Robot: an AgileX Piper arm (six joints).
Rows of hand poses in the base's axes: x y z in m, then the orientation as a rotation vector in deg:
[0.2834 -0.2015 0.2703 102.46 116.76 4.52]
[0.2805 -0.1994 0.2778 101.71 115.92 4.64]
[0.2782 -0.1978 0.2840 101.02 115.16 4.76]
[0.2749 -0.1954 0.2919 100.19 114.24 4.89]
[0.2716 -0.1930 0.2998 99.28 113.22 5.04]
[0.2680 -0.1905 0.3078 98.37 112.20 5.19]
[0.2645 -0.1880 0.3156 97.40 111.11 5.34]
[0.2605 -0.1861 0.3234 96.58 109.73 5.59]
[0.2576 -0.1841 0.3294 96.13 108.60 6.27]
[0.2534 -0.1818 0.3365 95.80 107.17 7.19]
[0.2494 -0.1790 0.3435 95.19 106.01 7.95]
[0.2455 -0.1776 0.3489 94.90 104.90 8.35]
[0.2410 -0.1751 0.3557 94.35 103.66 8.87]
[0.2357 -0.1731 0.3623 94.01 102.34 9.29]
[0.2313 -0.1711 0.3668 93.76 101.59 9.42]
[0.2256 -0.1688 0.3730 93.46 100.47 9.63]
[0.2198 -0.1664 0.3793 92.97 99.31 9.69]
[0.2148 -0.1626 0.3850 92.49 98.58 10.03]
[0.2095 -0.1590 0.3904 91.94 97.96 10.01]
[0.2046 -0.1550 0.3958 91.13 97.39 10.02]
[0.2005 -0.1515 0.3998 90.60 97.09 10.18]
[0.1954 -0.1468 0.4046 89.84 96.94 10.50]
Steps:
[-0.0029 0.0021 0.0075 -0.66 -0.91 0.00]
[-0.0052 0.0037 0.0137 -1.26 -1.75 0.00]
[-0.0085 0.0061 0.0216 -1.98 -2.76 0.01]
[-0.0118 0.0085 0.0295 -2.78 -3.87 0.01]
[-0.0154 0.0110 0.0375 -3.57 -4.99 0.00]
[-0.0189 0.0135 0.0453 -4.42 -6.17 0.00]
[-0.0229 0.0154 0.0531 -5.25 -7.52 -0.21]
[-0.0258 0.0174 0.0591 -5.54 -8.75 -0.43]
[-0.0300 0.0197 0.0662 -5.73 -10.23 -0.83]
[-0.0340 0.0225 0.0732 -6.05 -11.59 -0.96]
[-0.0379 0.0239 0.0786 -6.38 -12.61 -1.31]
[-0.0424 0.0264 0.0854 -6.83 -13.88 -1.56]
[-0.0477 0.0284 0.0920 -7.25 -15.07 -1.99]
[-0.0521 0.0304 0.0965 -7.58 -15.72 -2.23]
[-0.0578 0.0327 0.1027 -8.03 -16.66 -2.62]
[-0.0636 0.0351 0.1090 -8.68 -17.65 -2.95]
[-0.0686 0.0389 0.1147 -8.99 -18.49 -3.01]
[-0.0739 0.0425 0.1201 -9.52 -19.13 -3.04]
[-0.0788 0.0465 0.1255 -10.15 -19.87 -2.89]
[-0.0829 0.0500 0.1295 -10.44 -20.37 -2.73]
[-0.0880 0.0547 0.1343 -10.69 -20.96 -2.33]

